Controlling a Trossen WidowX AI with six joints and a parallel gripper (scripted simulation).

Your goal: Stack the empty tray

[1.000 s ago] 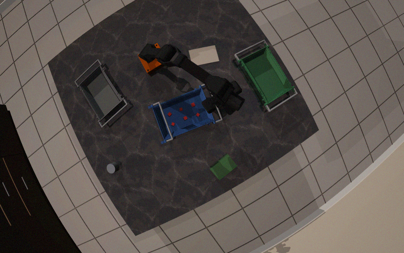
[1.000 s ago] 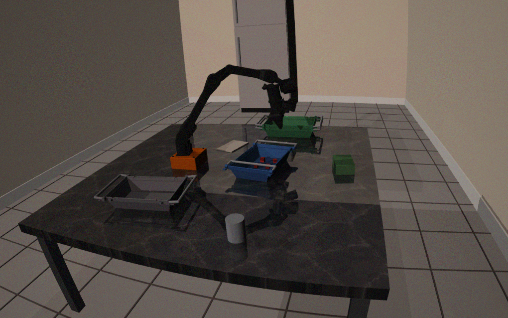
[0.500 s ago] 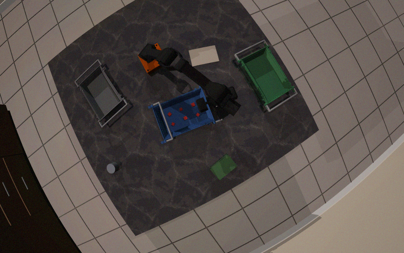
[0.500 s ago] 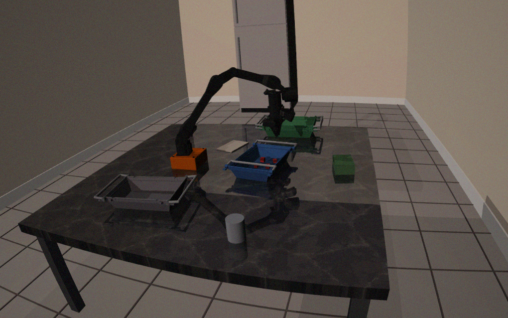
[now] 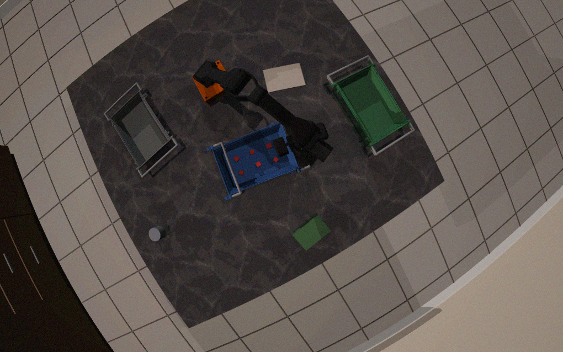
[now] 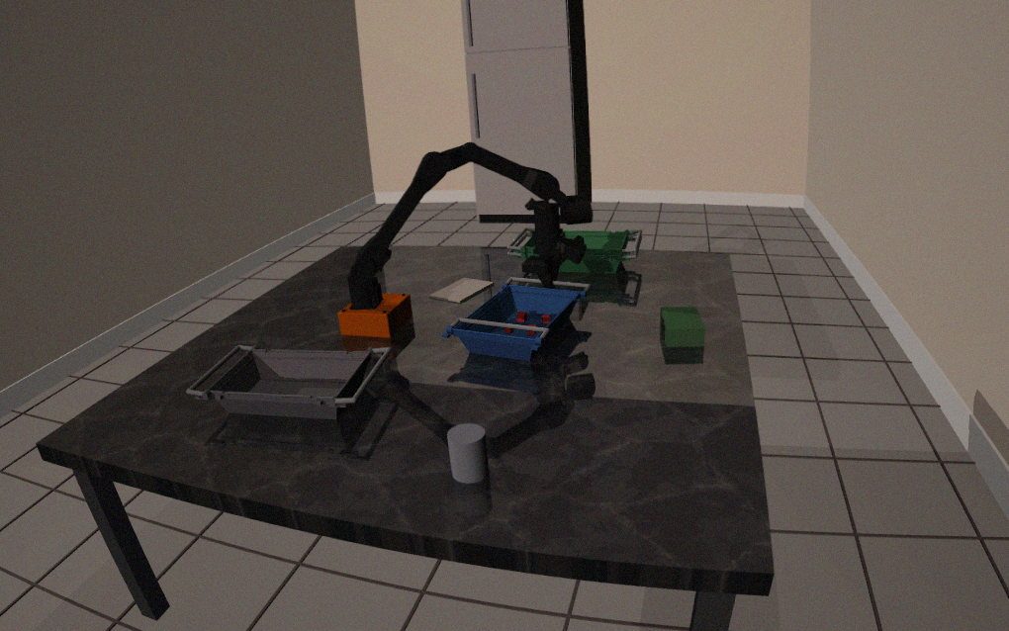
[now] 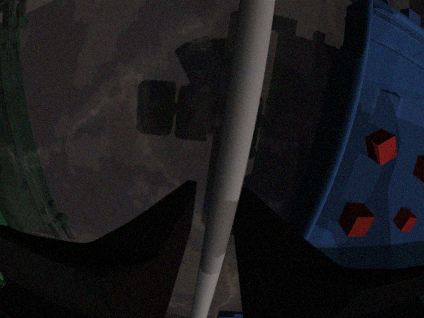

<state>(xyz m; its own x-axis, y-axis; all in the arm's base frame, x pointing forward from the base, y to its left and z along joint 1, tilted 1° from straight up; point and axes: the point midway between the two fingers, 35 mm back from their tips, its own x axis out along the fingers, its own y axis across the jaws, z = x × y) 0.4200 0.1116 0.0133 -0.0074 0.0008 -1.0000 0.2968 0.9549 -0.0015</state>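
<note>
My gripper tip is now 460 mm past the grey tray and 460 mm to the left of it. The rest, counted from my gripper tip: green block (290 mm ahead, 170 mm to the right, 20 mm below); grey cylinder (80 mm behind, 670 mm to the right, 10 mm below); beige sheet (240 mm behind, 120 mm to the left, 40 mm below).
</note>
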